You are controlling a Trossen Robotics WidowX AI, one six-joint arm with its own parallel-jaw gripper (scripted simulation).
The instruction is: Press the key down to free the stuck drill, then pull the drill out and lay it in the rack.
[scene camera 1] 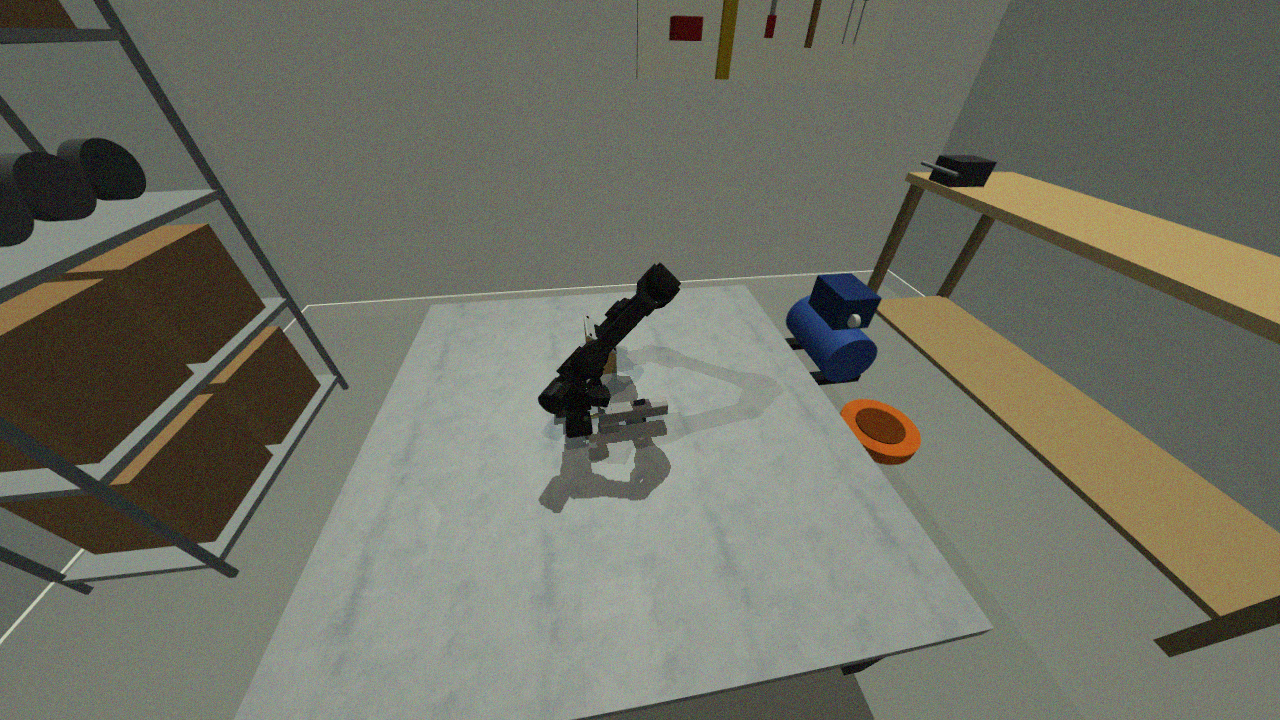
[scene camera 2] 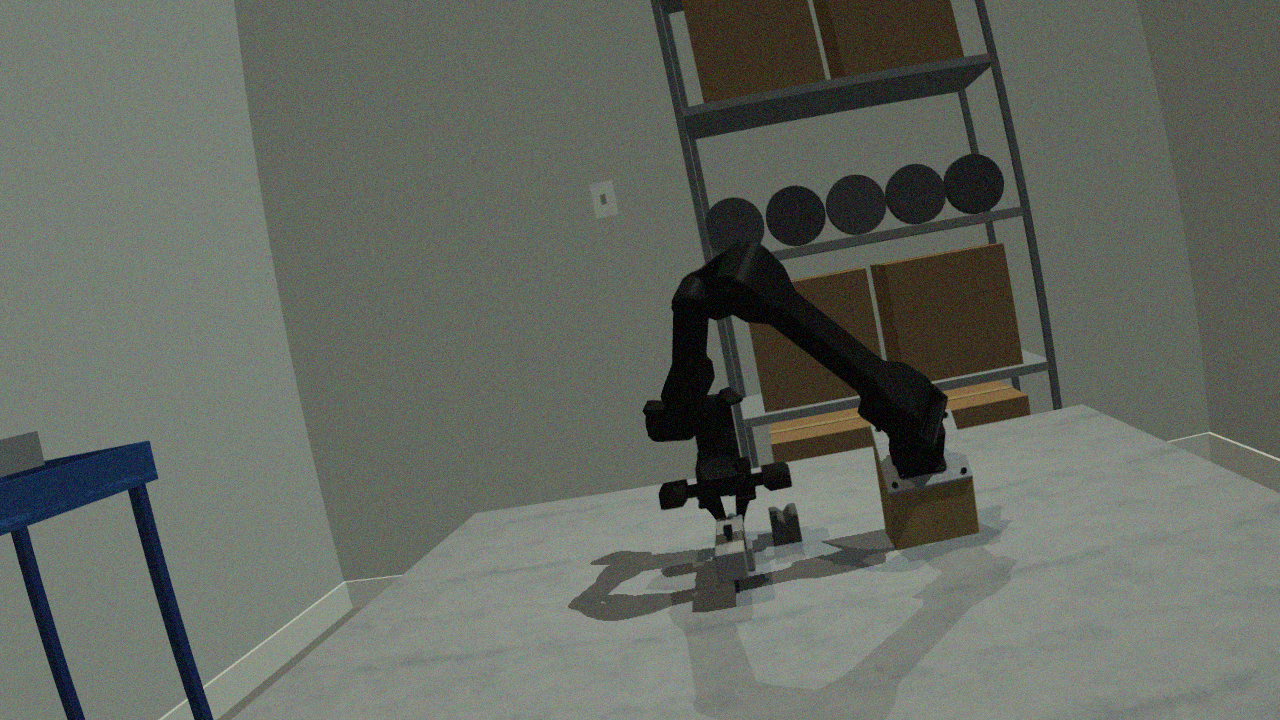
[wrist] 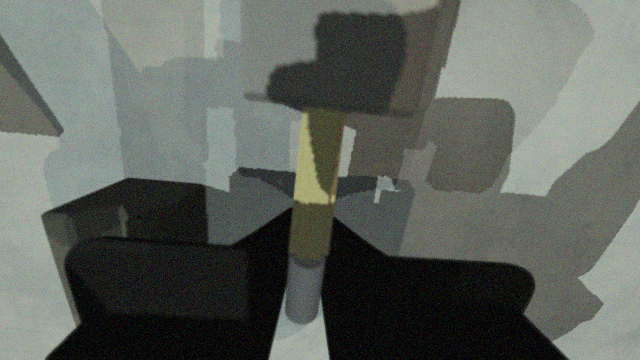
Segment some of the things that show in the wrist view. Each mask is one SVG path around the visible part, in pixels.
The gripper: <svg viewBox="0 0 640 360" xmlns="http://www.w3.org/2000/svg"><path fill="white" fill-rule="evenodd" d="M333 216L329 255L326 256L321 288L329 360L569 360L523 315L535 291L533 276L525 268L515 264L387 256ZM293 207L290 207L253 233L229 246L126 237L98 237L76 243L68 251L64 263L81 323L56 346L45 360L269 360L287 284L288 248Z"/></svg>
A drill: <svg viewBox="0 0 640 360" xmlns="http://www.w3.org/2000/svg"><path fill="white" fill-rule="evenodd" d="M346 111L303 106L288 248L289 259L285 298L285 314L291 322L298 325L311 323L318 314L326 256L329 255Z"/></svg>
